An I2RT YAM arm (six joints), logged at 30 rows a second.
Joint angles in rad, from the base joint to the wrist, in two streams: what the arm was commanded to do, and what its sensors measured. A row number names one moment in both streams.
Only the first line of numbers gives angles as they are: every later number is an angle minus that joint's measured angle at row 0.
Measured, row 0:
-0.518, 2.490, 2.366, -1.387, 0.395, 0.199
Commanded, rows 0 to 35:
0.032, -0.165, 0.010, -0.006, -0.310, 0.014
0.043, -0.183, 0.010, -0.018, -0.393, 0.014
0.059, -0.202, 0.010, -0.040, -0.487, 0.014
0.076, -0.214, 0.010, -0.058, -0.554, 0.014
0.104, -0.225, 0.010, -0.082, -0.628, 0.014
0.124, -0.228, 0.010, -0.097, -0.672, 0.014
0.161, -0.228, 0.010, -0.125, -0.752, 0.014
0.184, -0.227, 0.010, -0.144, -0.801, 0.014
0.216, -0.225, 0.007, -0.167, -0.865, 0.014
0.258, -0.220, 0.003, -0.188, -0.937, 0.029
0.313, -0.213, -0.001, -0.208, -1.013, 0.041
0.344, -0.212, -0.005, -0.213, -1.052, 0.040
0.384, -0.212, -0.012, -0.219, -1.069, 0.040
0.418, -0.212, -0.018, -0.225, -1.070, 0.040
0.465, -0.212, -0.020, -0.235, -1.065, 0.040
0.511, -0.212, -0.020, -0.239, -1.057, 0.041
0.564, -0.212, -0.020, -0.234, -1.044, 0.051
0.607, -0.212, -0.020, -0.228, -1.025, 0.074
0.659, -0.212, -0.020, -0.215, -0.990, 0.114
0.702, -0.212, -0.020, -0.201, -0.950, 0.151
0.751, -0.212, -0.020, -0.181, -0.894, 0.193
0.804, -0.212, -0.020, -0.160, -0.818, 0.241
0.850, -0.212, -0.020, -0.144, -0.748, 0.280
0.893, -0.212, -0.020, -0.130, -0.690, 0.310
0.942, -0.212, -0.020, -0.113, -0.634, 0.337
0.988, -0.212, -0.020, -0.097, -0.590, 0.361
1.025, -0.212, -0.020, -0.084, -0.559, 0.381
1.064, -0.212, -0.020, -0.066, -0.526, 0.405
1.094, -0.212, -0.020, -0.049, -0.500, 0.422
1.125, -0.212, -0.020, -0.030, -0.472, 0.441
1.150, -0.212, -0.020, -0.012, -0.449, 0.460
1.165, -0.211, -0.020, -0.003, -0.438, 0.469
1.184, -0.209, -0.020, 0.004, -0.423, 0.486
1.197, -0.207, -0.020, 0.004, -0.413, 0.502
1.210, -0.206, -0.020, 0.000, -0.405, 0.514
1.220, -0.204, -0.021, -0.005, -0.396, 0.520
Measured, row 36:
1.207, -0.212, -0.019, -0.001, -0.503, 0.434
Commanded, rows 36 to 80:
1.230, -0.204, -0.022, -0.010, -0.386, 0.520
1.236, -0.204, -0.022, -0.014, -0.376, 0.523
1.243, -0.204, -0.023, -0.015, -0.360, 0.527
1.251, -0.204, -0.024, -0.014, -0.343, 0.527
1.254, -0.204, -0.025, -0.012, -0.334, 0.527
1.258, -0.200, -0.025, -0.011, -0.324, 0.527
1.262, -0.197, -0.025, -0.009, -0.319, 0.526
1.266, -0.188, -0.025, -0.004, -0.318, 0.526
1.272, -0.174, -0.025, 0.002, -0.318, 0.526
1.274, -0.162, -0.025, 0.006, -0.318, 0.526
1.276, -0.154, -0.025, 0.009, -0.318, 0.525
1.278, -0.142, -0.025, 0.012, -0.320, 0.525
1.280, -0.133, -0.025, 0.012, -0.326, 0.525
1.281, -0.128, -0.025, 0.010, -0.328, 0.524
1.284, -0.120, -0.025, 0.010, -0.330, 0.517
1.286, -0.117, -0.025, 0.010, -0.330, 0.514
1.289, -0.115, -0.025, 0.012, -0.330, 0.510
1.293, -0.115, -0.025, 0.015, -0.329, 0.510
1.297, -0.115, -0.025, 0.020, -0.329, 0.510
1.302, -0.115, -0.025, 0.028, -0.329, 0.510
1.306, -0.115, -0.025, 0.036, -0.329, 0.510
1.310, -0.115, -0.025, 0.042, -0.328, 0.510
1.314, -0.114, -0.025, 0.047, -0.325, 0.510
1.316, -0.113, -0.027, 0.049, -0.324, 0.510
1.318, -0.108, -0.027, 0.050, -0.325, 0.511
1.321, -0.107, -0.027, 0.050, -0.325, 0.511
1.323, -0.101, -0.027, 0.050, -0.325, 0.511
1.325, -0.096, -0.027, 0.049, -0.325, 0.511
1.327, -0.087, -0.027, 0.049, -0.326, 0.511
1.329, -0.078, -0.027, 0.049, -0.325, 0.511
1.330, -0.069, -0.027, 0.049, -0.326, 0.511
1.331, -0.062, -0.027, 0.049, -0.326, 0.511
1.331, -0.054, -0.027, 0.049, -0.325, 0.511
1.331, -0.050, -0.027, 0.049, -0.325, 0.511
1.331, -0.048, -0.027, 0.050, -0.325, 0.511
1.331, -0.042, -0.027, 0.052, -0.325, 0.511
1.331, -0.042, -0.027, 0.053, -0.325, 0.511
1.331, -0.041, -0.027, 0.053, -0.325, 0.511
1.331, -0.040, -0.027, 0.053, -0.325, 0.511
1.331, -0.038, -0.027, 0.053, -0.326, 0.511
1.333, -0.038, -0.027, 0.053, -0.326, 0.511
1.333, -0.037, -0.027, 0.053, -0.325, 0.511
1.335, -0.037, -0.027, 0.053, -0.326, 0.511
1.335, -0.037, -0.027, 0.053, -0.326, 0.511
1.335, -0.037, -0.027, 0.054, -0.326, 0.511
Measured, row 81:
1.323, -0.042, -0.032, 0.052, -0.341, 0.506
